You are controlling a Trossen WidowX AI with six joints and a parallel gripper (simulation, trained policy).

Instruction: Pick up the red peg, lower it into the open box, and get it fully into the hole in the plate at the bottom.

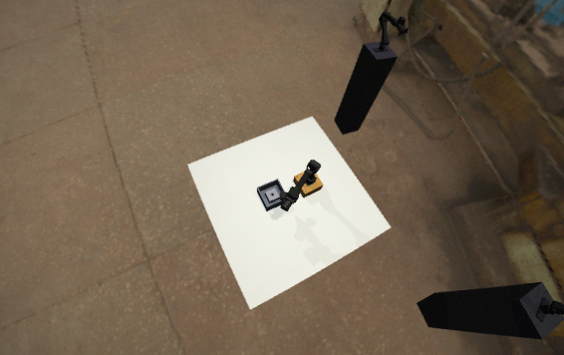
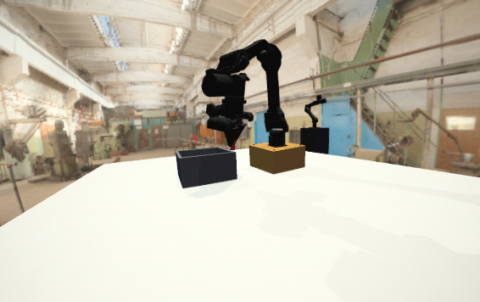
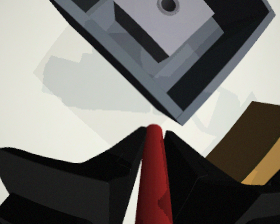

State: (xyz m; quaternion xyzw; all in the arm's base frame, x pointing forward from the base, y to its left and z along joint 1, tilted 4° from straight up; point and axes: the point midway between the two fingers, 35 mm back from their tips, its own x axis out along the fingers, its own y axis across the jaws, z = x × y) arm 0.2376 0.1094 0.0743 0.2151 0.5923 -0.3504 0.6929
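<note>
My gripper tip is now 80 mm short of the dark box, 110 mm to the left of it and 100 mm above it. From my gripper tip the other things lie so: red peg 10 mm to the left, 30 mm above.
</note>
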